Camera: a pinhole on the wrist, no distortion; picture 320 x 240 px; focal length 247.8 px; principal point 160.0 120.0 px. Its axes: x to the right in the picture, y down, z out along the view. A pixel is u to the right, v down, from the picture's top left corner.
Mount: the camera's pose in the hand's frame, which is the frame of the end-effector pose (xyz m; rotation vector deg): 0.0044 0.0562 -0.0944 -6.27 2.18 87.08
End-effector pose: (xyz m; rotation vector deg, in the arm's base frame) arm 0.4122 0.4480 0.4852 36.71 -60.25 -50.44
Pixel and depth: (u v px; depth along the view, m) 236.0 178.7 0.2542
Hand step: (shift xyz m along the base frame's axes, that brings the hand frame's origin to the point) -0.1026 0.1300 0.1560
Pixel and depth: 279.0 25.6 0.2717
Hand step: -0.0701 0.0110 0.2771
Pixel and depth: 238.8 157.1 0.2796
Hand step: -0.1181 0.1200 0.1837
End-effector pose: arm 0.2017 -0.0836 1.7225 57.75 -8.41 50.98
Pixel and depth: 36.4 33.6 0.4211
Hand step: 0.2613 -0.2314 0.1746
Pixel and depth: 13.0 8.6 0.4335
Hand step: 0.3297 -0.2311 0.1750
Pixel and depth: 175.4 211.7 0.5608
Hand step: -0.1303 -0.4482 0.2433
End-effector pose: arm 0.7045 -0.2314 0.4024 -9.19 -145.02 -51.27
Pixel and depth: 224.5 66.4 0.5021
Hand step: -0.1782 0.4226 -0.1002
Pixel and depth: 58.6 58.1 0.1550
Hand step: -0.0532 0.0454 -0.0282
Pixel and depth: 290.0 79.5 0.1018
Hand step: 0.0115 0.0935 0.0741
